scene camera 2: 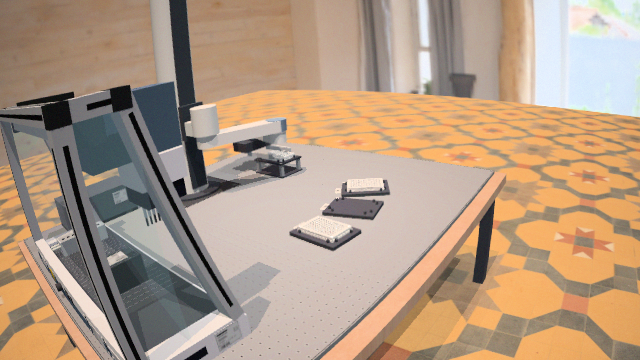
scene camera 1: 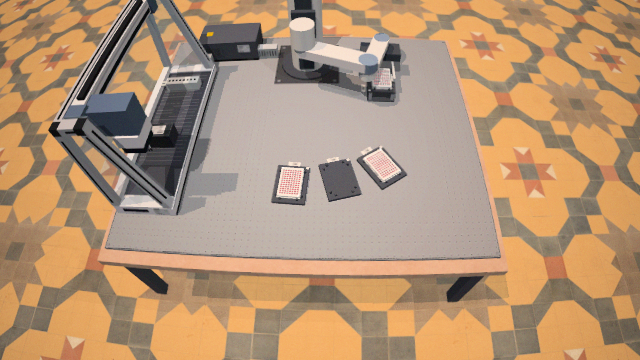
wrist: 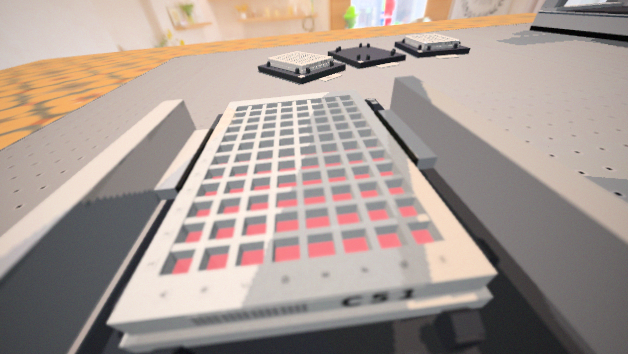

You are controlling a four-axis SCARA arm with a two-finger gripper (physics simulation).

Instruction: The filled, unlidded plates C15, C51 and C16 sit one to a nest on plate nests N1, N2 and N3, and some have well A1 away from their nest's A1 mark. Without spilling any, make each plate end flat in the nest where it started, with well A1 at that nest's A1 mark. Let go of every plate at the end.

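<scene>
Plate C51 (scene camera 1: 383,78) (scene camera 2: 281,153) (wrist: 300,200), with red liquid in its wells, is at a raised dark stand (scene camera 1: 382,96) (scene camera 2: 281,173) at the back right. My gripper (scene camera 1: 383,80) (wrist: 293,108) is shut on it, with its pads against both long sides. I cannot tell whether the plate is lifted. The middle nest (scene camera 1: 340,180) (scene camera 2: 352,208) (wrist: 367,56) is empty. The left nest in scene camera 1 (scene camera 1: 289,202) holds a filled plate (scene camera 1: 291,182) (scene camera 2: 325,228) (wrist: 431,40). The right nest (scene camera 1: 396,180) holds another filled plate (scene camera 1: 382,164) (scene camera 2: 365,184) (wrist: 300,60). Their labels are unreadable.
A gantry machine (scene camera 1: 197,145) stands along the left of the table in scene camera 1. A dark box (scene camera 1: 232,42) is at the back left. The arm's column base (scene camera 1: 285,75) is beside it. A smaller dark box (scene camera 1: 393,52) is behind the stand.
</scene>
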